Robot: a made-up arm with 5 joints. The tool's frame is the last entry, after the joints. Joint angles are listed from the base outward. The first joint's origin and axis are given. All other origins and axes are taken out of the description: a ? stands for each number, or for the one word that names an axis. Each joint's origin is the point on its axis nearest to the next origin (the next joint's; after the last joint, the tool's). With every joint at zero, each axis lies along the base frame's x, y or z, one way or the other. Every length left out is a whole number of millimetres.
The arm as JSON. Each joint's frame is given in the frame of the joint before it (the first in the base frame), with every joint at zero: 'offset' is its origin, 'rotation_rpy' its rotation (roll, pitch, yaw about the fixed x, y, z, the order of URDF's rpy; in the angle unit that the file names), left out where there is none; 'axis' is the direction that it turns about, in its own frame. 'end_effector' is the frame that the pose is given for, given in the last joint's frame.
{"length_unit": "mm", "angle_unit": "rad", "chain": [
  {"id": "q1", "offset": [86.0, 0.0, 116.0], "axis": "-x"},
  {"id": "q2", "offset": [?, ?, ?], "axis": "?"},
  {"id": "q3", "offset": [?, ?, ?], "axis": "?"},
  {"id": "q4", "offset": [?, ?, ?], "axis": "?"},
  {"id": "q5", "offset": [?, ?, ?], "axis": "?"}
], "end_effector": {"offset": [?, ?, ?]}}
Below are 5 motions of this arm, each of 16 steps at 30 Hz.
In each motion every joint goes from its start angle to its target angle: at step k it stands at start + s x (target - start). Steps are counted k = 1, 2, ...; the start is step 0. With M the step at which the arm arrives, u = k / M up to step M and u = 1 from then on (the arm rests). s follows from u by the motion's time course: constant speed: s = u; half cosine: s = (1 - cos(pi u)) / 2; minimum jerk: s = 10 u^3 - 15 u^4 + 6 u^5.
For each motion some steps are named. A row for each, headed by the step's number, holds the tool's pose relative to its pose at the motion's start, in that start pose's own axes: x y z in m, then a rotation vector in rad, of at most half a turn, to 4 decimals.
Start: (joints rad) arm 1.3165 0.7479 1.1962 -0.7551 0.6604
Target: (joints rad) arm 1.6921 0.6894 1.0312 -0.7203 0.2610
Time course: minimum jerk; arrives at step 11
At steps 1, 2, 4, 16:
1: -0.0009 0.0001 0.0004 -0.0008 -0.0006 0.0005
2: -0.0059 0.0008 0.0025 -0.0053 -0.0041 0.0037
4: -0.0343 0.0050 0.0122 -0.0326 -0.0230 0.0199
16: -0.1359 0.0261 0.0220 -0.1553 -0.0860 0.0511

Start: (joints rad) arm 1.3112 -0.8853 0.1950 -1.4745 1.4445
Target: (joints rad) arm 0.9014 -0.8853 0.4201 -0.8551 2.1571
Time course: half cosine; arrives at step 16
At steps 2, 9, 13, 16:
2: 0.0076 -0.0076 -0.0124 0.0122 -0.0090 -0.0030
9: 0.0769 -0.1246 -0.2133 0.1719 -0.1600 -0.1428
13: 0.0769 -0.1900 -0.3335 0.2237 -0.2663 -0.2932
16: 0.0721 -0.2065 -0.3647 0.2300 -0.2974 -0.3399

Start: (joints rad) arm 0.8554 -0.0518 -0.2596 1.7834 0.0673
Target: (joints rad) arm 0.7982 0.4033 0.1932 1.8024 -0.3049
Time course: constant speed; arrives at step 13
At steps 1, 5, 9, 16:
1: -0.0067 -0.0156 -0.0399 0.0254 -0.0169 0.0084
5: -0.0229 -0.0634 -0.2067 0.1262 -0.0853 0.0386
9: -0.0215 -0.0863 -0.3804 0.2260 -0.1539 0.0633
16: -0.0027 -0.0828 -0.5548 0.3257 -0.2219 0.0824

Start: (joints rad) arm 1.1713 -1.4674 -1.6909 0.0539 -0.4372
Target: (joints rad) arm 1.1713 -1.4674 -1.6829 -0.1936 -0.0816
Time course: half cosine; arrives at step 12
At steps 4, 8, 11, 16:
4: -0.0169 0.0253 -0.0126 0.0255 -0.0889 -0.0564
8: -0.0438 0.0814 -0.0373 0.0614 -0.2657 -0.1758
11: -0.0528 0.1097 -0.0483 0.0711 -0.3473 -0.2341
16: -0.0534 0.1118 -0.0491 0.0716 -0.3532 -0.2384

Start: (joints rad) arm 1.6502 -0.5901 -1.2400 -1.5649 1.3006
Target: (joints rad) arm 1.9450 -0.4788 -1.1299 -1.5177 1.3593
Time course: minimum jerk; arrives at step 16
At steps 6, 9, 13, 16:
6: -0.0081 -0.0245 0.0086 0.0627 -0.0543 -0.0149
9: -0.0211 -0.0546 0.0162 0.1389 -0.1240 -0.0297
13: -0.0366 -0.0835 0.0202 0.2118 -0.1949 -0.0403
16: -0.0391 -0.0877 0.0205 0.2222 -0.2054 -0.0415

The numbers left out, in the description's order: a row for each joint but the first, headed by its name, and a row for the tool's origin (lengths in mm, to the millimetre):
q2: xyz 0.0 -139.0 -73.0, axis +y
q3: xyz 572.0 0.0 116.0, axis +x
q4: xyz 0.0 64.0 197.0, axis +z
q5: xyz -364.0 -170.0 0.0, axis -y
tool: xyz -89.0 0.0 96.0

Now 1 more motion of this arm.
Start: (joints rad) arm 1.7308 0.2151 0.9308 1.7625 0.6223
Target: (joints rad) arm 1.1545 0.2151 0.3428 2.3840 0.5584
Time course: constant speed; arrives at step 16
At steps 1, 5, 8, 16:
1: 0.0013 -0.0230 -0.0082 0.0304 0.0042 0.0318
5: 0.0146 -0.1114 -0.0502 0.1506 0.0192 0.1629
8: 0.0332 -0.1725 -0.0903 0.2389 0.0285 0.2653
16: 0.1185 -0.3022 -0.2257 0.4638 0.0473 0.5546

